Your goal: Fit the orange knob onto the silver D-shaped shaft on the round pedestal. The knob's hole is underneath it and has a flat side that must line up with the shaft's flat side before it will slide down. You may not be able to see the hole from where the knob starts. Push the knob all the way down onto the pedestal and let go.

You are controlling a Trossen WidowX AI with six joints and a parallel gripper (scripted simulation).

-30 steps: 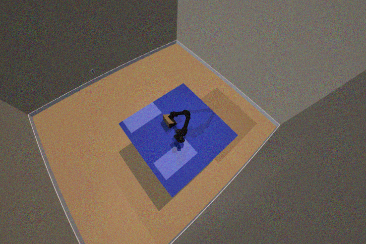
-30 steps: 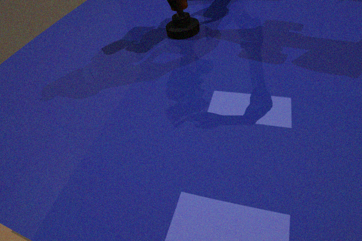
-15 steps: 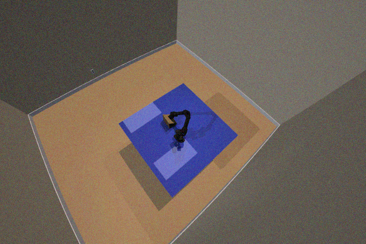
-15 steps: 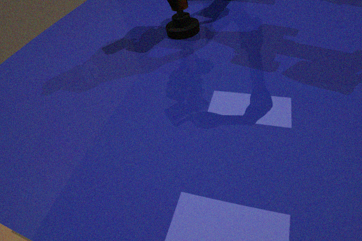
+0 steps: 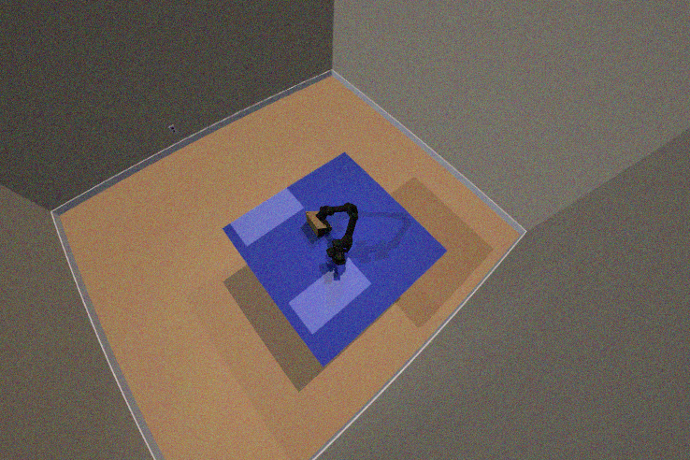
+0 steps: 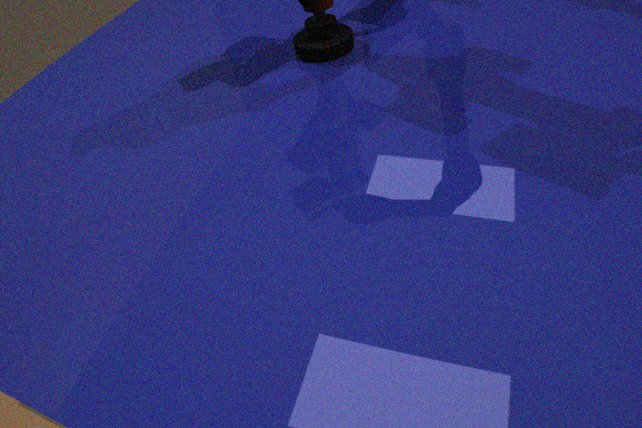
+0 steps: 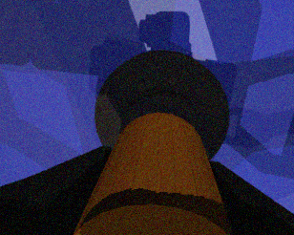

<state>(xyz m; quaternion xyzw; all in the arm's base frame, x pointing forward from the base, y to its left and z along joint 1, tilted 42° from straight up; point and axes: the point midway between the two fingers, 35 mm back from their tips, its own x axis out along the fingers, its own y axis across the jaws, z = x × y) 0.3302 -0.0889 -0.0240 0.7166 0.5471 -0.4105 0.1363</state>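
My gripper tip is now 40 mm above the round pedestal. The rest, counted from my gripper tip: orange knob (30 mm above).
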